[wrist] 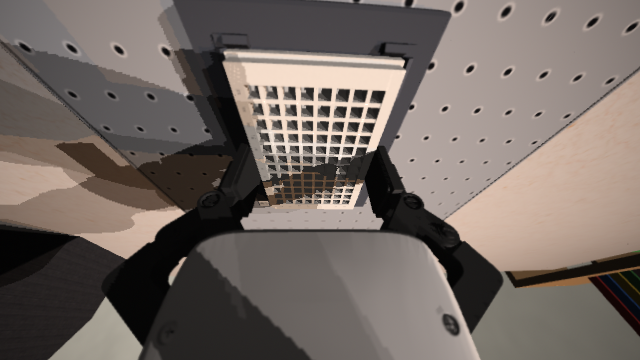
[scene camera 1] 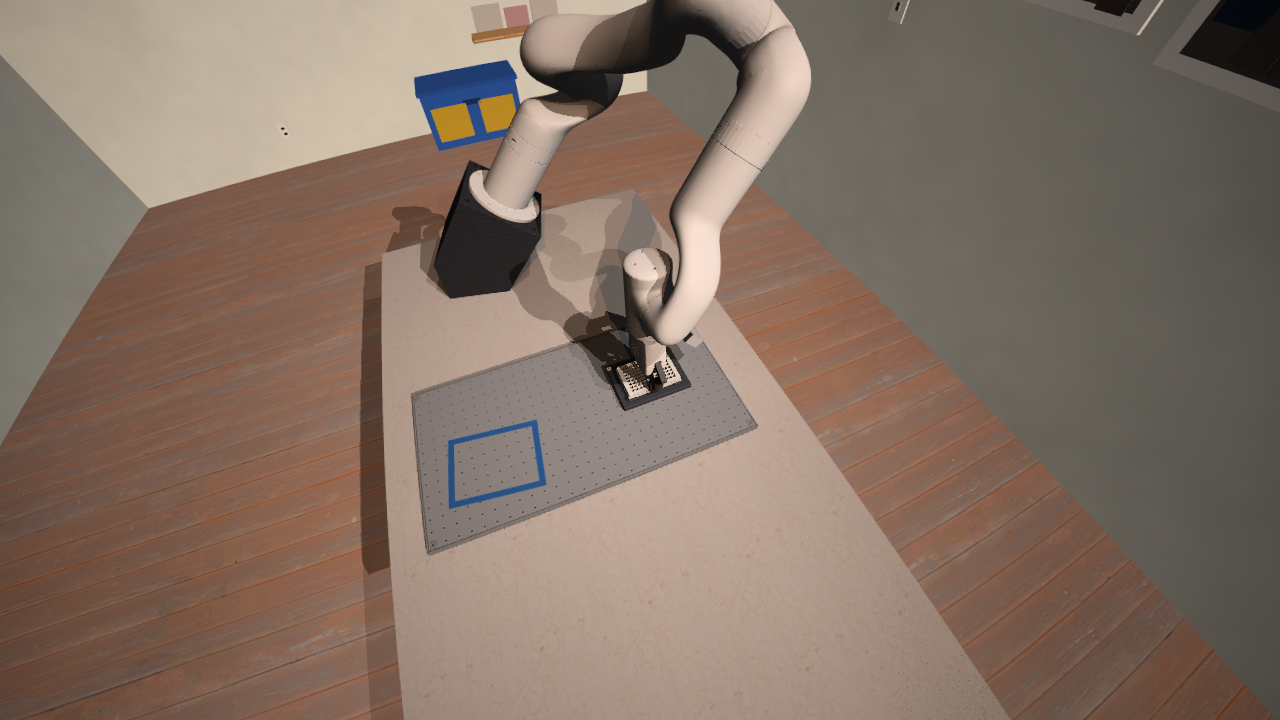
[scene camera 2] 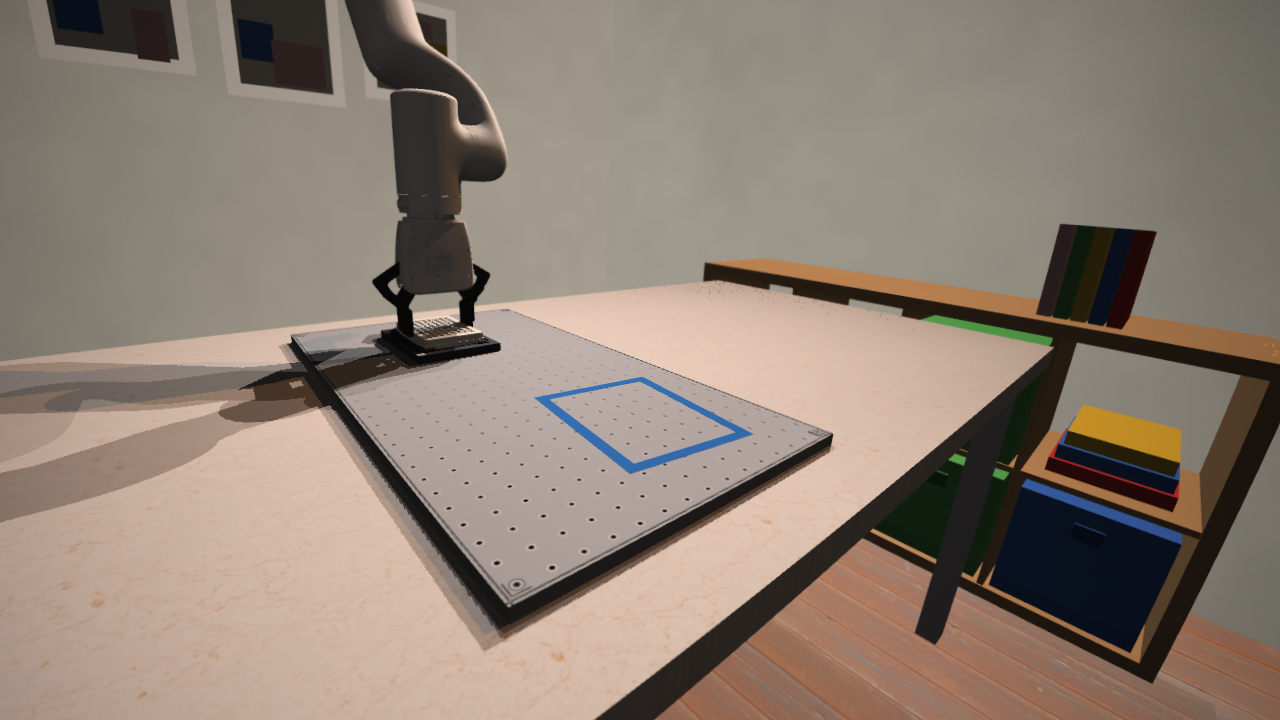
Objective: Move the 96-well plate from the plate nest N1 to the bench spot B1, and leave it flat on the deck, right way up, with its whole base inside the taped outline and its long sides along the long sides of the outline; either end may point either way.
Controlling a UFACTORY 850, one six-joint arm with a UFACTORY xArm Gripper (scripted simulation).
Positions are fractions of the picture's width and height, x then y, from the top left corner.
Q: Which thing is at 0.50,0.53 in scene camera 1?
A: A white 96-well plate.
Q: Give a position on a white 96-well plate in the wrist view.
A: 0.50,0.45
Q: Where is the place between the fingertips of the gripper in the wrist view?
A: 0.49,0.44
